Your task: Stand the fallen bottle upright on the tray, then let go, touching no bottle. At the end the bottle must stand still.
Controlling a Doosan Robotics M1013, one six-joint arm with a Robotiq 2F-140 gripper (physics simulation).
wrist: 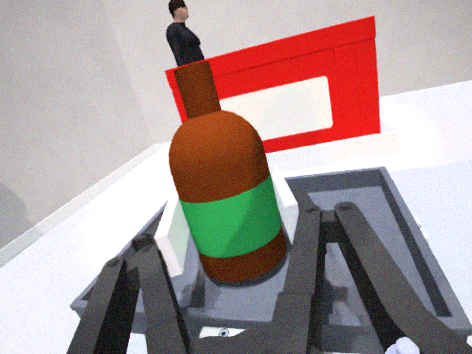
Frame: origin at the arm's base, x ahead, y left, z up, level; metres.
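Seen in the pictures: gripper, fingertip midpoint: (228,193).
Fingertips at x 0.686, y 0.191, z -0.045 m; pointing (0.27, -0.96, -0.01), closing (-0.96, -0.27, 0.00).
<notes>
Offsets run from my fingertips to a thing's middle. "pt": to the spot under its first point.
The bottle @(0.002 m back, 0.007 m left, 0.026 m up) (217,155) is brown with a green band and a narrow neck. It stands near the middle of the wrist view, neck up, leaning left in the picture much as the red panel's sides do, so it looks about upright. My gripper (228,193) is shut on the bottle, its white pads on both sides at the green band. The bottle's base is over the floor of the grey tray @(pt 0.097 m back, 0.091 m right, 0.041 m down) (340,177), with a dark shadow close beneath it. Whether the base touches the tray floor cannot be told.
A red panel @(pt 0.134 m back, 0.195 m right, 0.050 m up) (352,75) with a cream rectangle stands on a white base behind the tray. A person (185,42) in black shows behind the panel at the upper left. The tray's raised walls surround its floor, and the right part of the tray extends beyond my right finger.
</notes>
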